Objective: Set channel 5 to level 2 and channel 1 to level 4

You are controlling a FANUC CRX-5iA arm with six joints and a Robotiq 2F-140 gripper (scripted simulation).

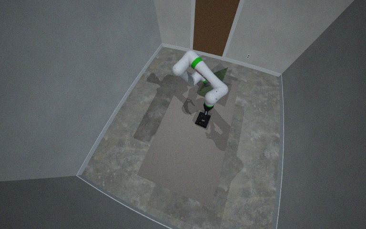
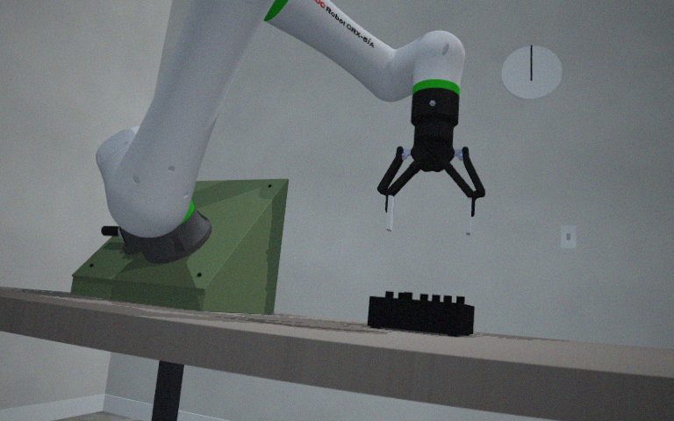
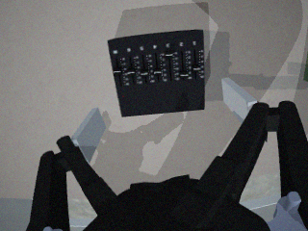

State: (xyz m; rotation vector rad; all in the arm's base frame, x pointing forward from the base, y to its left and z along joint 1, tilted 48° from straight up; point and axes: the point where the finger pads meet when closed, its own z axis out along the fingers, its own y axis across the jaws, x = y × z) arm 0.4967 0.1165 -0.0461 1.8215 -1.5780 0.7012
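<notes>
The fader is 60 mm behind my hand, 10 mm to the right of it and 130 mm below it.
</notes>
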